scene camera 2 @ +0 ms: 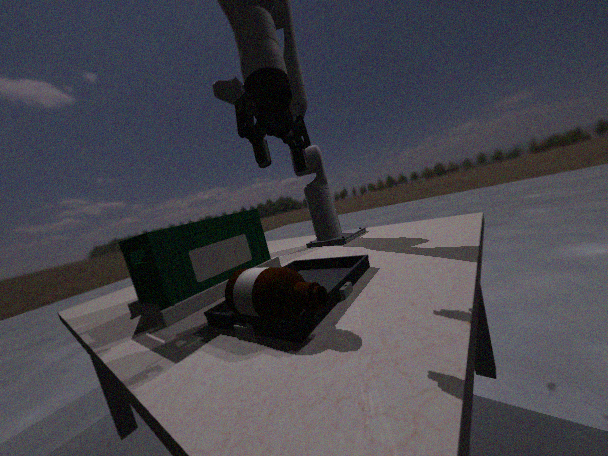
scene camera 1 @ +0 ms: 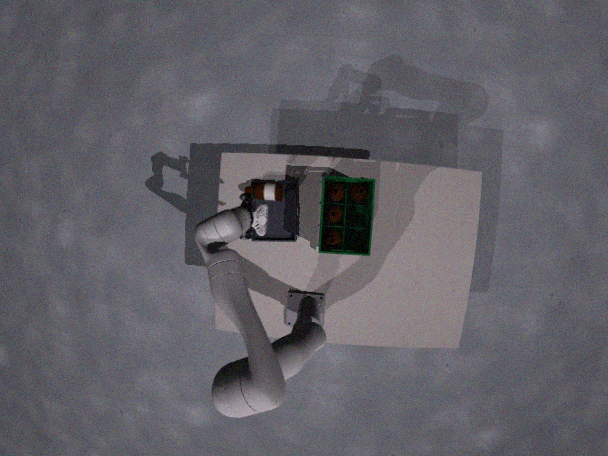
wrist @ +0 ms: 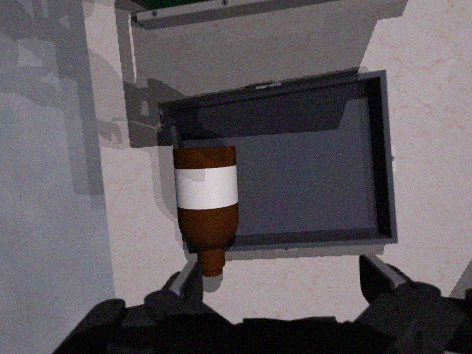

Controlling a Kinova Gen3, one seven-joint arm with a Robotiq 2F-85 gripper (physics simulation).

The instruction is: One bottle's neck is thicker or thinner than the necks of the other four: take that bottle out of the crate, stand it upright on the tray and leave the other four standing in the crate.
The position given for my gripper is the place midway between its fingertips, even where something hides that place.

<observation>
My gripper (scene camera 2: 285, 168) is open, with nothing in its grasp. I also see a dark tray (scene camera 2: 338, 275).
My gripper shows as well in the wrist view (wrist: 278, 275). The dark tray is seen too in scene camera 1 (scene camera 1: 281, 227) and in the wrist view (wrist: 315, 163).
</observation>
